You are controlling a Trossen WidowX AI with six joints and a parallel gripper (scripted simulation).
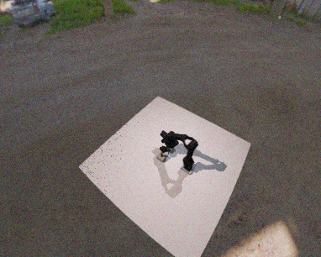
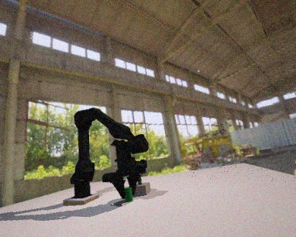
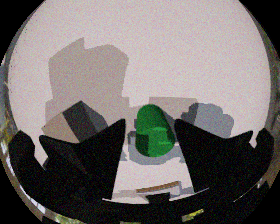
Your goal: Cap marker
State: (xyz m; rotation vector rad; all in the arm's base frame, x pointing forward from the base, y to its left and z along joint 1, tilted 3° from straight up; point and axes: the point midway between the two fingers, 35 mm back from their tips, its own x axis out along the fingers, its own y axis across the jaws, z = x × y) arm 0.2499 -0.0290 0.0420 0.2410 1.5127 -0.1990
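Now: gripper tip 1 cm short of the grey holder block and 11 cm to the right of it. Also, from my gripper tip: green cap (1 cm above).
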